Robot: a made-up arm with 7 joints. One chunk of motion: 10 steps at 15 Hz.
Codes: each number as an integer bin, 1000 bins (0 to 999) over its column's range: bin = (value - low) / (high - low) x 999, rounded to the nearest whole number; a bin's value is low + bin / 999 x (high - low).
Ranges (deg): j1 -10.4..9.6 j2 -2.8..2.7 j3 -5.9..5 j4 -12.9..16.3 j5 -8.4..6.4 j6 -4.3..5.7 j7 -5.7..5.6
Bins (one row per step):
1: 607 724 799 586 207 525 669
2: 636 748 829 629 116 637 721
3: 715 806 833 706 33 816 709
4: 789 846 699 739 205 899 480
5: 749 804 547 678 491 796 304
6: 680 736 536 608 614 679 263
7: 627 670 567 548 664 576 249
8: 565 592 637 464 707 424 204
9: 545 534 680 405 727 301 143
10: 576 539 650 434 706 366 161
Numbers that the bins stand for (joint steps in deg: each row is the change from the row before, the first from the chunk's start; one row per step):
1: 1.752 1.186 2.818 4.228 -5.333 0.955 1.867
2: 2.333 1.318 3.145 5.485 -6.681 2.076 2.455
3: 3.914 1.637 3.189 7.736 -7.911 3.868 2.320
4: 5.396 1.858 1.727 8.700 -5.363 4.699 -0.271
5: 4.595 1.626 0.068 6.917 -1.126 3.668 -2.261
6: 3.214 1.252 -0.052 4.871 0.696 2.497 -2.725
7: 2.153 0.889 0.286 3.118 1.437 1.466 -2.883
8: 0.911 0.459 1.050 0.662 2.074 -0.056 -3.392
9: 0.511 0.140 1.519 -1.062 2.370 -1.287 -4.082
10: 1.132 0.167 1.192 -0.215 2.059 -0.636 -3.879

